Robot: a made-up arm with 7 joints.
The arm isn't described. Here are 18 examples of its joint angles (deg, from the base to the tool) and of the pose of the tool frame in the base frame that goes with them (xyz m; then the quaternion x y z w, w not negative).
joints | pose
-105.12 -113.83 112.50 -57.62 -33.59 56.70 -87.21 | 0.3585 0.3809 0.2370 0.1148 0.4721 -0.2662 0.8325
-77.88 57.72 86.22 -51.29 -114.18 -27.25 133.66 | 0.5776 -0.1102 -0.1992 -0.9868 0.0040 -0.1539 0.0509
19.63 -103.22 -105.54 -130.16 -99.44 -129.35 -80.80 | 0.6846 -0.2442 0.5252 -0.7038 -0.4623 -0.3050 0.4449
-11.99 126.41 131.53 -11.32 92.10 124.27 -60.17 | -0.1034 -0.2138 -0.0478 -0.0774 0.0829 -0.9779 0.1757
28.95 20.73 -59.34 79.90 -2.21 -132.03 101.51 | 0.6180 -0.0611 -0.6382 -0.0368 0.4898 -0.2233 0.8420
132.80 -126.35 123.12 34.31 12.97 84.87 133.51 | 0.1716 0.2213 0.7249 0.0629 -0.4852 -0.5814 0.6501
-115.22 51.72 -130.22 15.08 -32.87 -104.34 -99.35 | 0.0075 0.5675 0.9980 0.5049 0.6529 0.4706 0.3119
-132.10 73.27 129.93 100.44 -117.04 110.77 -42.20 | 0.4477 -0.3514 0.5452 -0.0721 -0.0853 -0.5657 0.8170
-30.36 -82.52 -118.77 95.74 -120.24 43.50 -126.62 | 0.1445 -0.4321 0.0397 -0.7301 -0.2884 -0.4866 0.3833
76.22 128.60 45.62 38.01 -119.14 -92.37 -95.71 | 0.1746 -0.1930 -0.1860 -0.6101 -0.0939 -0.4312 0.6580
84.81 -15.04 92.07 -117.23 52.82 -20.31 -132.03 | 0.0146 0.5029 0.1783 -0.2021 -0.1491 -0.3930 0.8846
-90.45 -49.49 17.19 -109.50 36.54 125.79 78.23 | 0.6346 0.1266 0.9183 -0.0747 -0.7183 -0.4500 0.5254
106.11 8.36 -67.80 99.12 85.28 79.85 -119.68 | -0.0546 0.0479 0.0873 -0.0931 -0.8814 -0.2988 0.3538
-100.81 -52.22 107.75 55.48 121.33 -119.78 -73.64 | 0.2835 -0.5730 -0.3919 -0.7493 0.4831 -0.0494 0.4503
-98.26 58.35 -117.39 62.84 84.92 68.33 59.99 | 0.1410 0.1850 0.6731 0.5653 0.3795 0.1100 0.7241
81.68 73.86 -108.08 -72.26 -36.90 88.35 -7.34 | -0.1054 0.0701 0.3240 0.1426 -0.1802 -0.9231 0.3083
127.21 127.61 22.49 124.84 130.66 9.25 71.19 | -0.4537 0.3109 0.6743 -0.7856 0.6129 -0.0708 0.0464
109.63 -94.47 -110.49 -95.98 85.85 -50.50 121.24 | -0.3584 -0.1330 0.2814 -0.0377 -0.7907 -0.3680 0.4877
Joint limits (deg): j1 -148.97..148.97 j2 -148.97..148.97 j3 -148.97..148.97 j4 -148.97..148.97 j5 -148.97..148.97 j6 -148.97..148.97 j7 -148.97..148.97
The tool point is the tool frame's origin. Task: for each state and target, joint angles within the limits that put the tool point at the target. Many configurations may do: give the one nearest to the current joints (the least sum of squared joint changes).
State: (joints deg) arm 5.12 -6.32 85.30 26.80 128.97 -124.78 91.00
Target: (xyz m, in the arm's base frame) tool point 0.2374 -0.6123 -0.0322
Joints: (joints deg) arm -13.80 -5.30 79.61 25.20 124.77 -144.76 92.15
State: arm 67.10 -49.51 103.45 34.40 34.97 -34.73 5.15
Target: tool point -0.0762 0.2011 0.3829
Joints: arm 66.21 -41.61 134.25 39.99 12.87 -19.85 23.25
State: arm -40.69 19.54 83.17 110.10 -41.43 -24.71 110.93
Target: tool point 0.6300 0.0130 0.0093
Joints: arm -71.60 23.62 63.78 113.69 -39.88 -13.95 91.34
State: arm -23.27 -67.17 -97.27 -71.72 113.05 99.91 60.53
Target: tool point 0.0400 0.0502 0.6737
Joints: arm -58.72 -61.70 -119.34 -108.14 102.56 82.09 62.64
